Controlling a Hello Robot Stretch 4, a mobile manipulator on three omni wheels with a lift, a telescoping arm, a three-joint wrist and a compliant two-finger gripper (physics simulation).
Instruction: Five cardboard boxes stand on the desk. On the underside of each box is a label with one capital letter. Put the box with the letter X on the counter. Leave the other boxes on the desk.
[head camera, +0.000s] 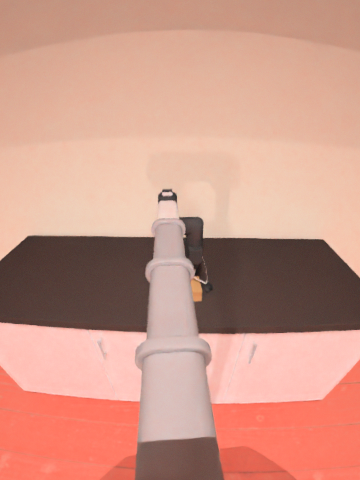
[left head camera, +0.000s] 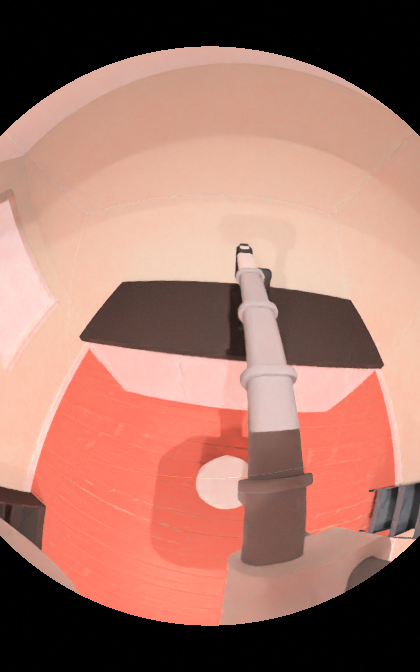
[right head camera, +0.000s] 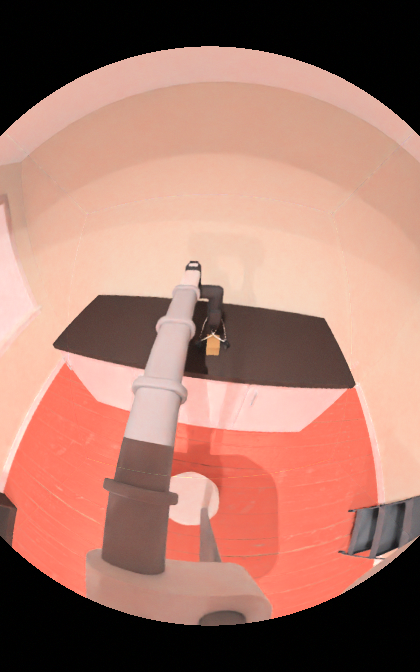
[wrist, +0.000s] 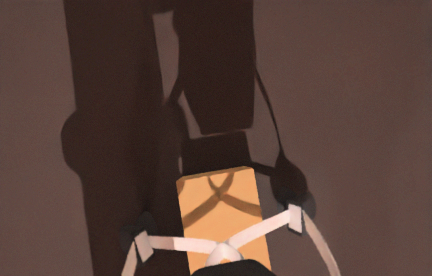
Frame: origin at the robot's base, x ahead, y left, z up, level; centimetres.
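Where they show: gripper, between the fingertips: (wrist: 217, 215).
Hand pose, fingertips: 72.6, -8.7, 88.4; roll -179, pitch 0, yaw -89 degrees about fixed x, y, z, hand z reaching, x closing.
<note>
After its pixels a point has its place, as x, y, z.
An orange-brown cardboard box (head camera: 197, 294) @(67.7, -10.3, 92.0) (right head camera: 213, 346) (wrist: 245, 215) @(73.3, -10.8, 93.2) stands on the dark counter top (head camera: 275, 285) @(73.7, -45.2, 88.2) (left head camera: 165, 315) (right head camera: 280, 345) (wrist: 360, 125) @(78.8, -23.9, 88.2), near its middle. Its underside and label are hidden. My gripper (right head camera: 213, 344) (wrist: 217, 215) @(72.6, -8.7, 88.4) points down over the box and is open. Its two dark finger pads stand on either side of the box, with a gap on each side in the wrist view. In the head camera view the arm hides part of the box and gripper. The desk's other boxes do not show.
The long telescoping arm (head camera: 172, 310) @(28.5, -0.2, 130.2) (left head camera: 265, 340) (right head camera: 167, 345) reaches over the counter's front edge. A wall (head camera: 280, 190) @(115.2, -60.3, 116.1) rises behind the counter. A grey slatted rack (left head camera: 404, 507) (right head camera: 382, 529) stands at the lower right, and dark furniture (left head camera: 22, 500) (right head camera: 7, 510) at the lower left.
</note>
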